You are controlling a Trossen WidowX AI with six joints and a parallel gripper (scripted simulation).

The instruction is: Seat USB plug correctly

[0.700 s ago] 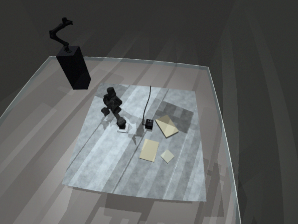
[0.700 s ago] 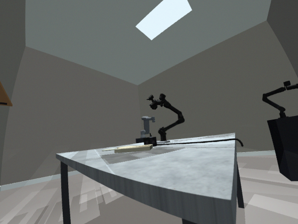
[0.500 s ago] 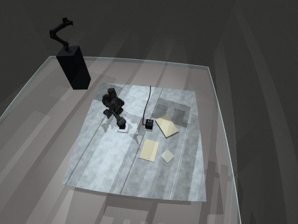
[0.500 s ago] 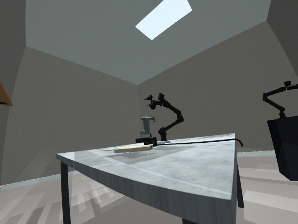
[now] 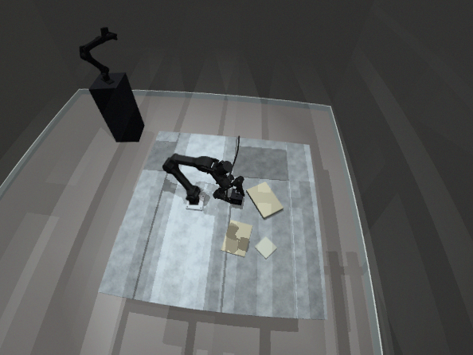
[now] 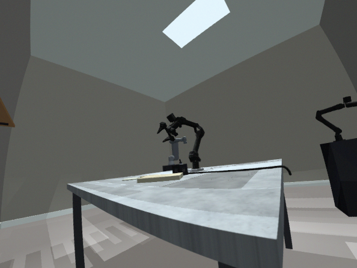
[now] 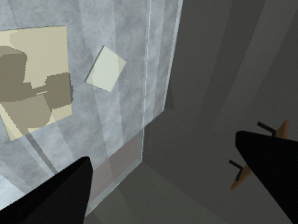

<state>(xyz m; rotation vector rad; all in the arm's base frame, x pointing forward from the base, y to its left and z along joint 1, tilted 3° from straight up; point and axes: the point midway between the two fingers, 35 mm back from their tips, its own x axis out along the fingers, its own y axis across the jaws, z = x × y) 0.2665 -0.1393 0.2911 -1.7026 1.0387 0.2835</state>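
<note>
The USB plug is 21 cm below my gripper tip, 18 cm to the left of it and 1 cm ahead of it. Round my gripper tip: thick tan pad: 29 cm below, 20 cm ahead, 16 cm to the left.
</note>
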